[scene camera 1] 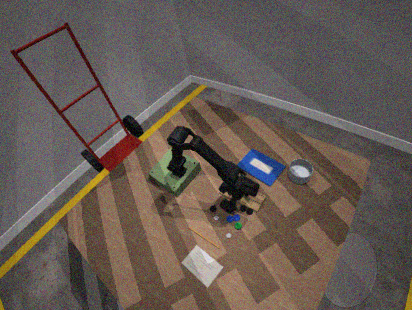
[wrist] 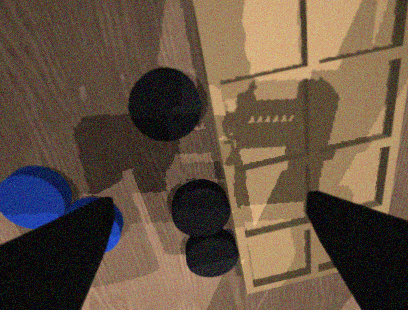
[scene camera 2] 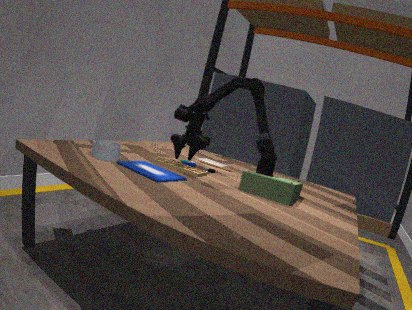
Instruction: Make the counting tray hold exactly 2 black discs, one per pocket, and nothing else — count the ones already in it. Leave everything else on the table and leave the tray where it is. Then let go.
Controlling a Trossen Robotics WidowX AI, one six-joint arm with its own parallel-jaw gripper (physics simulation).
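Note:
The light wooden counting tray (scene camera 1: 258, 201) (scene camera 2: 200, 173) (wrist: 313, 70) lies on the table; the pockets in the wrist view show shadows and no disc. In that view two black discs (wrist: 201, 207) (wrist: 212, 252) touch or overlap just outside the tray's left wall, and a larger-looking black disc (wrist: 165, 104) is above them, also outside. Another black disc (scene camera 1: 213, 208) lies apart on the table in scene camera 1. My gripper (scene camera 2: 183, 158) (wrist: 212, 203) is open and empty above the pair, its right finger over the tray, its left over a blue disc (wrist: 114, 225). The arm partly hides the tray in scene camera 1.
Another blue disc (wrist: 30, 200), a green disc (scene camera 1: 238, 226) and small whitish pieces (scene camera 1: 216, 218) (scene camera 1: 228, 235) lie near the tray. A thin orange stick (scene camera 1: 204, 237), a paper (scene camera 1: 202, 267), a blue board (scene camera 1: 272, 175) and a round container (scene camera 1: 300, 171) (scene camera 2: 106, 150) are farther out.

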